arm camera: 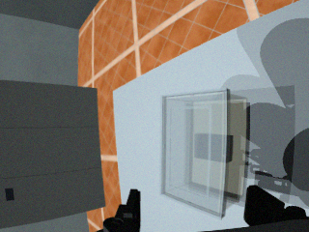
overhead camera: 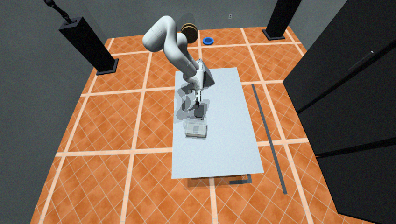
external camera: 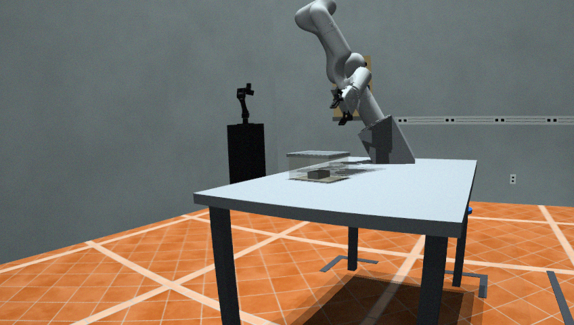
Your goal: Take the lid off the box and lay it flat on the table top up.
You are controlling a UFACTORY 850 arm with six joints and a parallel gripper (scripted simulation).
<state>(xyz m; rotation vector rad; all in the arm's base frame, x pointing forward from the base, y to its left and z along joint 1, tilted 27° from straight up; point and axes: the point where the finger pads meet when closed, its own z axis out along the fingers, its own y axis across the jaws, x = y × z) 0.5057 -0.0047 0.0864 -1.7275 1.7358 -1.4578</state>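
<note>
The lid is 120 mm ahead of my hand, 40 mm to the right of it and 150 mm below it. Round my hand: clear box (120 mm ahead, 40 mm to the right, 200 mm below).
</note>
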